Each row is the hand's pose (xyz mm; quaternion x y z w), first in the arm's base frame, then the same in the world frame.
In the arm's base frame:
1: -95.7 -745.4 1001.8 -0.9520 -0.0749 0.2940 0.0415
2: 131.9 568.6 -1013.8 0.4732 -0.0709 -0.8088 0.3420
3: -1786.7 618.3 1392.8 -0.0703 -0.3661 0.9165 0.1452
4: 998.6 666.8 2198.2 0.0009 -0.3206 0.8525 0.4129
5: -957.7 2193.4 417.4 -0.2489 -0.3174 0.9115 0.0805
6: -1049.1 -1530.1 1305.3 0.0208 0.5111 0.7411 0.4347
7: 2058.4 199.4 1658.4 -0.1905 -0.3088 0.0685 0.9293
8: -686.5 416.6 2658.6 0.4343 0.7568 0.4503 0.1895
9: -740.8 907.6 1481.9 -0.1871 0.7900 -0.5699 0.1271
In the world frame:
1: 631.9 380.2 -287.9 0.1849 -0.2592 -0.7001 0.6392
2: -1288.2 -877.5 468.8 -0.5639 -0.4502 -0.5058 0.4728
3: -886.2 1899.7 -796.5 0.3792 0.6462 0.6146 0.2469
4: 370.1 -210.3 -2338.8 0.1690 0.7646 0.5066 0.3609
5: -2351.5 548.1 -1178.3 0.3667 0.6294 0.6821 0.0639
6: 1098.5 1450.1 216.5 -0.1316 -0.9727 0.1627 0.1001
7: 868.2 -1339.1 -2006.1 -0.7302 0.4899 0.3220 0.3508
8: 220.3 1517.9 -2014.4 -0.2966 -0.6796 0.6704 0.0284
9: -734.9 980.7 -1360.5 0.4507 0.0779 0.6777 0.5757

